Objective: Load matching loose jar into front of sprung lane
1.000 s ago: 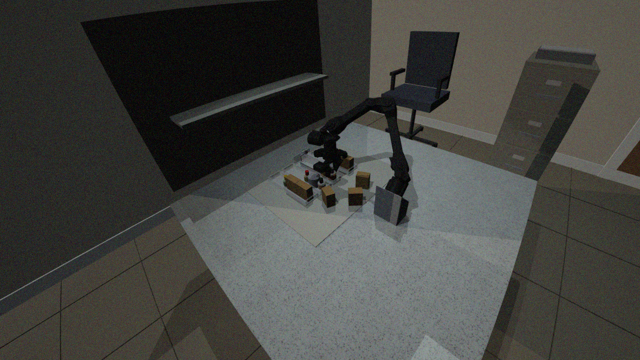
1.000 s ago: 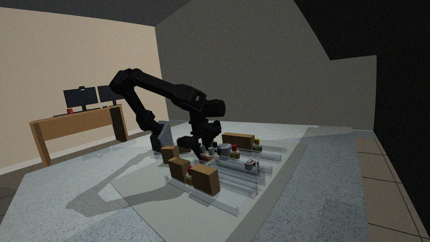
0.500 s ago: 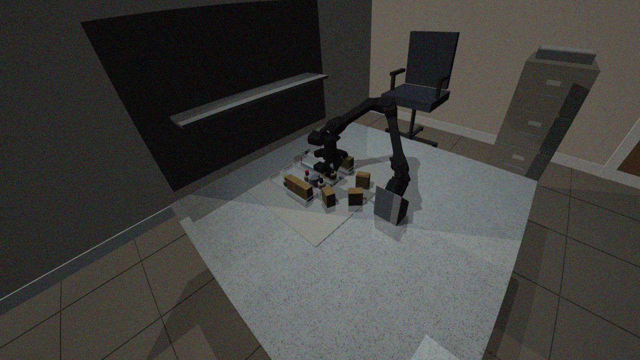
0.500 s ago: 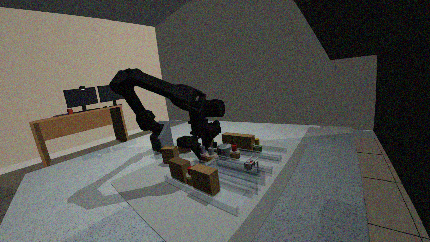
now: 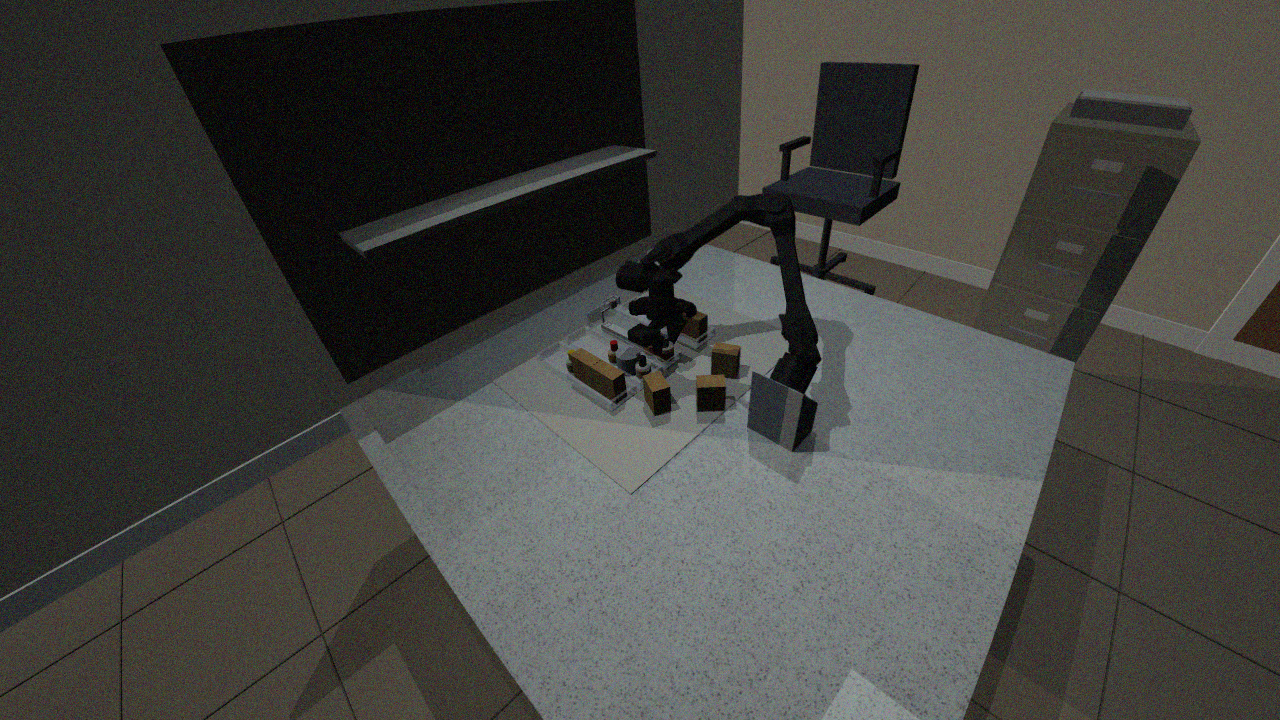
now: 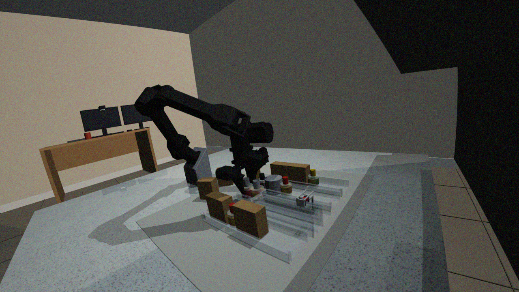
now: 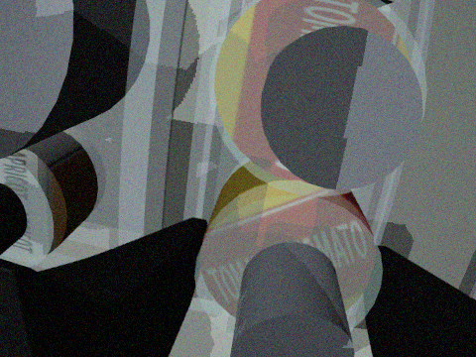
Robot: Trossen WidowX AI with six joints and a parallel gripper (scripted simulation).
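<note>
Right now my gripper tip is 8 cm to the right of the wide grey can and 5 cm short of it. Also, from my gripper tip: clear-walled lane (15 cm ahead, 3 cm to the right, 1 cm below).
</note>
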